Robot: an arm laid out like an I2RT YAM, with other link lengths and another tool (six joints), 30 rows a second.
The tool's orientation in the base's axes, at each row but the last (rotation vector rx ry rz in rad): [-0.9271, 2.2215, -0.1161]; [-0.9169, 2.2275, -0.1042]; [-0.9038, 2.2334, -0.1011]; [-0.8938, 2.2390, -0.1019]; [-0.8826, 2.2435, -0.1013]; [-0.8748, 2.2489, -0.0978]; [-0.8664, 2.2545, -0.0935]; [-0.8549, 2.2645, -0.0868]
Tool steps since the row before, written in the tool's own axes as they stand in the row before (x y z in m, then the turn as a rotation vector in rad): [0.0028, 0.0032, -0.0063, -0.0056, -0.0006, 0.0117]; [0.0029, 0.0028, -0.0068, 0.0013, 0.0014, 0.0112]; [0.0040, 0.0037, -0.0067, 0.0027, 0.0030, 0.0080]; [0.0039, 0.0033, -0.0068, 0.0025, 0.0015, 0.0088]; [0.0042, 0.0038, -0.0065, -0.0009, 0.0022, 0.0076]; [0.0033, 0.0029, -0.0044, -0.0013, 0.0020, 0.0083]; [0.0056, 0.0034, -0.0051, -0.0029, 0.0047, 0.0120]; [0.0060, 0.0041, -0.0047, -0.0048, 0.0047, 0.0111]
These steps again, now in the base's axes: [-0.0073, -0.0006, 0.0020, 0.0107, 0.0053, -0.0052]; [-0.0075, -0.0010, 0.0024, 0.0058, 0.0023, -0.0095]; [-0.0085, -0.0010, 0.0014, 0.0021, 0.0020, -0.0085]; [-0.0083, -0.0012, 0.0017, 0.0036, 0.0011, -0.0085]; [-0.0085, -0.0009, 0.0012, 0.0041, 0.0036, -0.0058]; [-0.0062, -0.0006, 0.0004, 0.0049, 0.0038, -0.0060]; [-0.0081, -0.0017, -0.0005, 0.0066, 0.0075, -0.0086]; [-0.0085, -0.0012, -0.0012, 0.0070, 0.0085, -0.0068]
